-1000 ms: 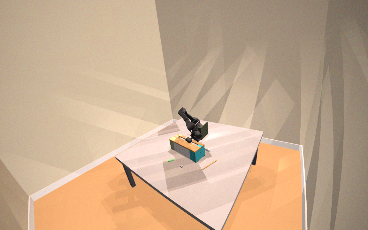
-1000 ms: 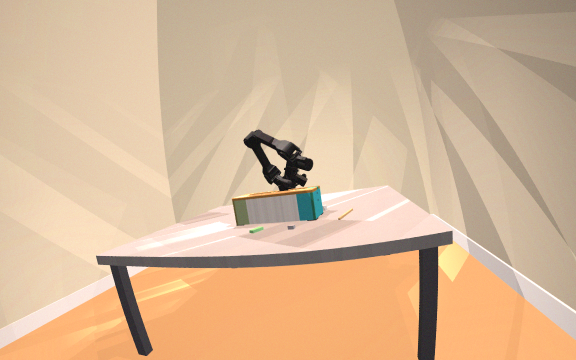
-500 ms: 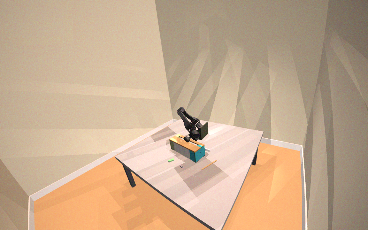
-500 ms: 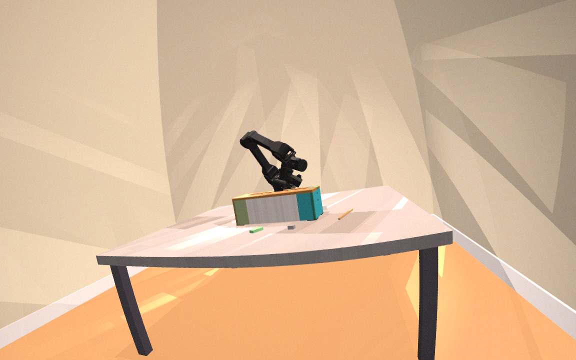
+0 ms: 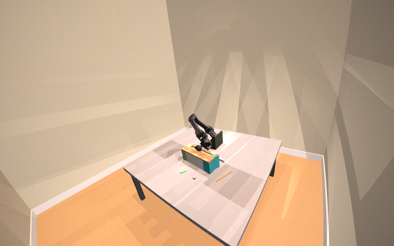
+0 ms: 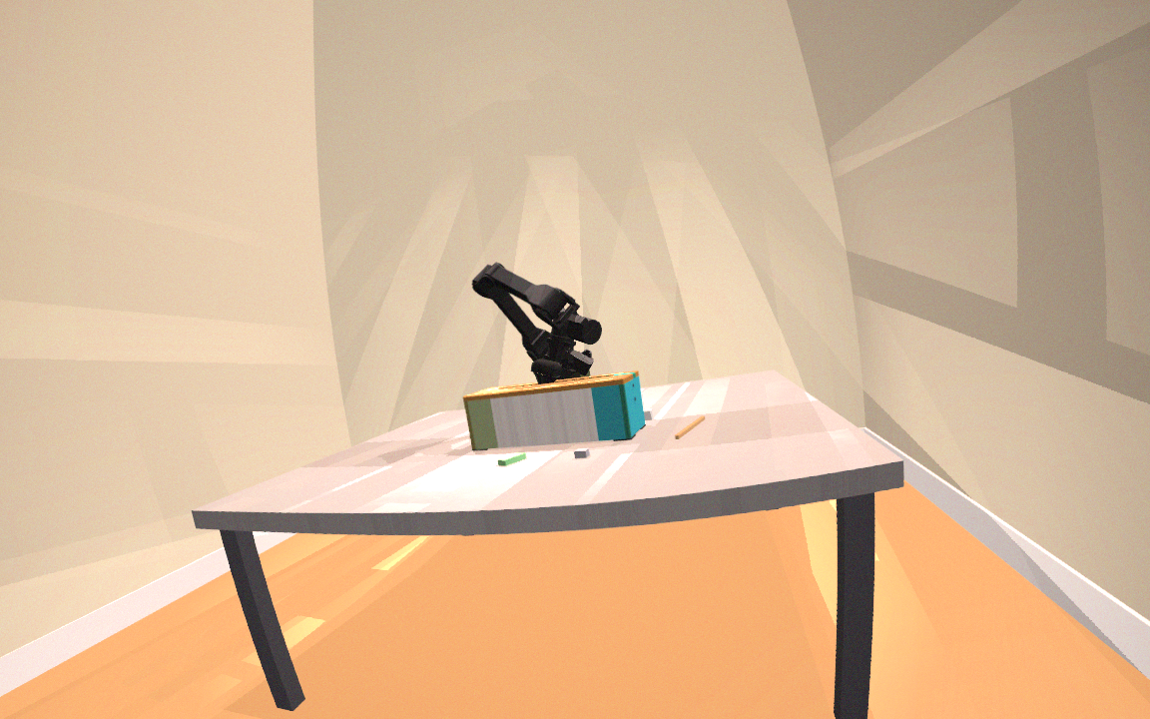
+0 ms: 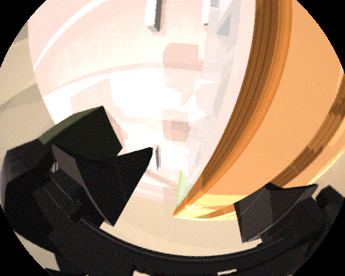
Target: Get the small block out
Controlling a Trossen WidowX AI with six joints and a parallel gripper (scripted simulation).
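Now: gripper tip 40 mm short of the box, 30 mm to the right of it and 20 mm above it. Round my gripper tip: small grey cube: 270 mm ahead, 150 mm to the left, 80 mm below; orange stick: 340 mm to the left, 100 mm ahead, 80 mm below; small orange block: 60 mm ahead, 20 mm to the right.
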